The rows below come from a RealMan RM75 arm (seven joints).
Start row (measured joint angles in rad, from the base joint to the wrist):
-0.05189, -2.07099, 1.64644, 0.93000, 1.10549, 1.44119, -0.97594
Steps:
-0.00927, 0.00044, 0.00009, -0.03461, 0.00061, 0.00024, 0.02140
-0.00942, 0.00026, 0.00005, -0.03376, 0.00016, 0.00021, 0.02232
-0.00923, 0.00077, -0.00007, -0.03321, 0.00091, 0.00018, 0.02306
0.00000, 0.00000, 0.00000, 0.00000, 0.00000, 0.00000, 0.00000
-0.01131, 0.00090, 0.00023, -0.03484, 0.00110, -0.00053, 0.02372
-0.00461, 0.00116, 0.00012, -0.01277, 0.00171, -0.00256, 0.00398
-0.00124, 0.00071, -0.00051, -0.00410, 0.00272, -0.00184, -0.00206
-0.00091, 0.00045, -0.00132, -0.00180, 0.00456, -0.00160, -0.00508
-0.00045, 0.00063, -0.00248, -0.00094, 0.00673, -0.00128, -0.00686
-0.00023, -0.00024, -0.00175, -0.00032, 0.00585, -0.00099, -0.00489
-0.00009, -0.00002, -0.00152, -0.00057, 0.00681, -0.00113, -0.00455
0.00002, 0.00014, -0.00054, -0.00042, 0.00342, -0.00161, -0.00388
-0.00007, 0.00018, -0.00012, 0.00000, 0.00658, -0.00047, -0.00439
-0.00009, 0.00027, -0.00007, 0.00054, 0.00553, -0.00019, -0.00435
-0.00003, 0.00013, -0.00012, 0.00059, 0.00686, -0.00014, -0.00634
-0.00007, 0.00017, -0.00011, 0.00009, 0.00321, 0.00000, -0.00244
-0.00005, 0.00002, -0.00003, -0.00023, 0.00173, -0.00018, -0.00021
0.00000, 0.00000, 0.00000, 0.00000, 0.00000, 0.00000, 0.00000
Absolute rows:
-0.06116, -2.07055, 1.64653, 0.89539, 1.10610, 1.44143, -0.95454
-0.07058, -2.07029, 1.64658, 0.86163, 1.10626, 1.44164, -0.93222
-0.07981, -2.06952, 1.64651, 0.82842, 1.10717, 1.44182, -0.90916
-0.07981, -2.06952, 1.64651, 0.82842, 1.10717, 1.44182, -0.90916
-0.09112, -2.06862, 1.64674, 0.79358, 1.10827, 1.44129, -0.88544
-0.09573, -2.06746, 1.64686, 0.78081, 1.10998, 1.43873, -0.88146
-0.09697, -2.06675, 1.64635, 0.77671, 1.11270, 1.43689, -0.88352
-0.09788, -2.06630, 1.64503, 0.77491, 1.11726, 1.43529, -0.88860
-0.09833, -2.06567, 1.64255, 0.77397, 1.12399, 1.43401, -0.89546
-0.09856, -2.06591, 1.64080, 0.77365, 1.12984, 1.43302, -0.90035
-0.09865, -2.06593, 1.63928, 0.77308, 1.13665, 1.43189, -0.90490
-0.09863, -2.06579, 1.63874, 0.77266, 1.14007, 1.43028, -0.90878
-0.09870, -2.06561, 1.63862, 0.77266, 1.14665, 1.42981, -0.91317
-0.09879, -2.06534, 1.63855, 0.77320, 1.15218, 1.42962, -0.91752
-0.09882, -2.06521, 1.63843, 0.77379, 1.15904, 1.42948, -0.92386
-0.09889, -2.06504, 1.63832, 0.77388, 1.16225, 1.42948, -0.92630
-0.09894, -2.06502, 1.63829, 0.77365, 1.16398, 1.42930, -0.92651
-0.09894, -2.06502, 1.63829, 0.77365, 1.16398, 1.42930, -0.92651

